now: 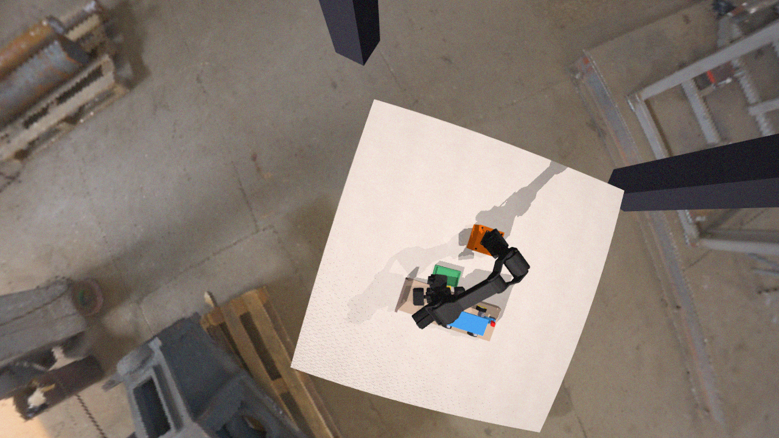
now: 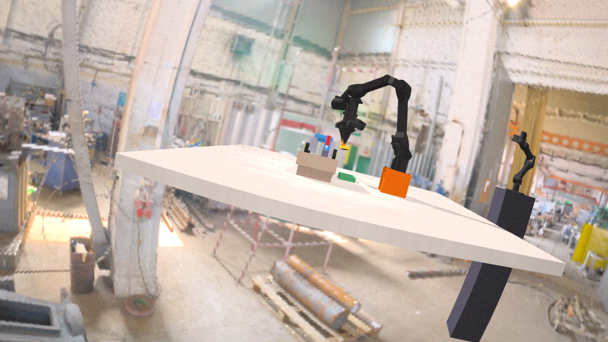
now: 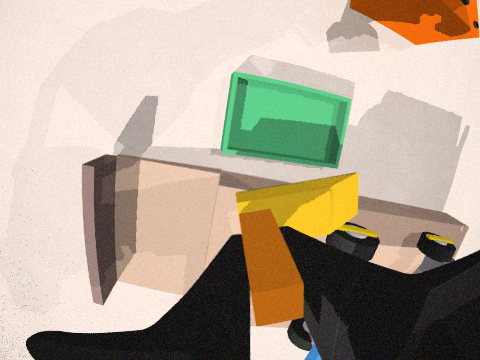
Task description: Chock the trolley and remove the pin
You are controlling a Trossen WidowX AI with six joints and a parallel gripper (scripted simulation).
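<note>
The red-headed stop pin lies 28 cm to the left of my gripper tip, 2 cm below it and 1 cm ahead of it. Also, from my gripper tip: yellow chock (2 cm to the left, 1 cm below, 1 cm behind); green tray (16 cm below, 6 cm behind, 4 cm to the left); blue trolley (17 cm to the left, 5 cm ahead, 4 cm below).
</note>
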